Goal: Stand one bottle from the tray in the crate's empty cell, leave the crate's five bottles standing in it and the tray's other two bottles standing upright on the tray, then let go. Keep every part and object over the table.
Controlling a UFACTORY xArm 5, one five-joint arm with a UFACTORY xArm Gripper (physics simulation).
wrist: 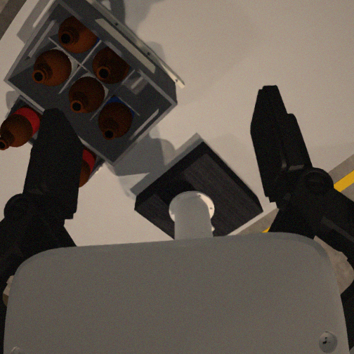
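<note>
The grey crate (144,127) is at the upper left of the wrist view, with five brown bottles, among them one near its top corner (77,36) and one near its lower side (115,120). The cell near its right corner looks empty. Beside its lower-left side, the tray (98,171) shows in part. A red-labelled bottle (21,126) appears to stand there, and another red-labelled bottle (87,167) is partly hidden by the left finger. A third tray bottle does not show. My gripper (161,115) is open and empty, high above the table, and its left finger overlaps the tray area in view.
A black square base plate (220,182) with a pale round column (192,217) is at the middle, below and right of the crate. A pale rail (127,46) runs along the crate's upper-right side. A table edge and a yellow floor line (345,180) show at the right.
</note>
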